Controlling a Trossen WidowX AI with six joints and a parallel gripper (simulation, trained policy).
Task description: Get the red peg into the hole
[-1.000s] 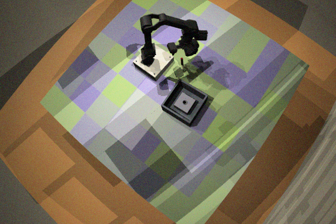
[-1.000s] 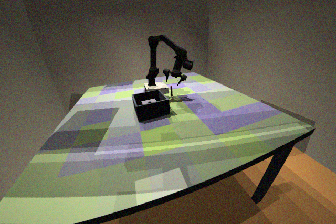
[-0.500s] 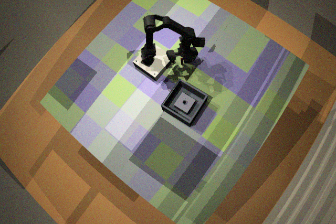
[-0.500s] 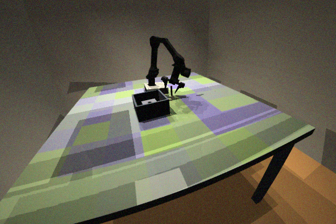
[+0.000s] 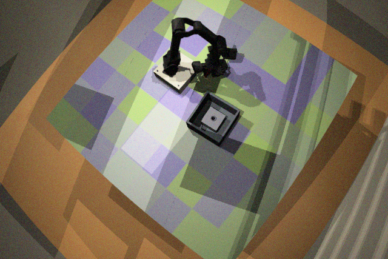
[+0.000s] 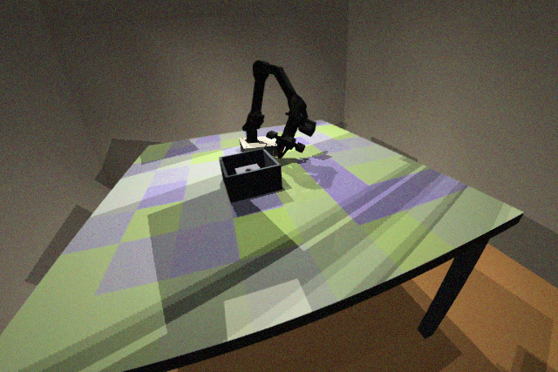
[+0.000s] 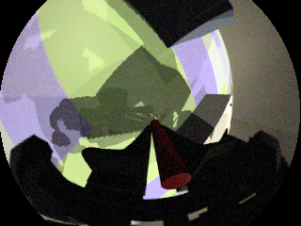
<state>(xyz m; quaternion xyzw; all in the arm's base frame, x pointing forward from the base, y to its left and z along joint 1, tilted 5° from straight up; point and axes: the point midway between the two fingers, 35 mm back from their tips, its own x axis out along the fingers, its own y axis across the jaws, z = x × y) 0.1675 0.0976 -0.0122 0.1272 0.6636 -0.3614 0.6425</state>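
Now: the red peg 3 cm above my gripper tip, 1 cm to the left of it and 1 cm ahead of it. From my gripper tip the other things lie so: dark box: 20 cm to the right, 16 cm ahead, 2 cm above; then grey plate: 20 cm to the right, 16 cm ahead, 4 cm above.
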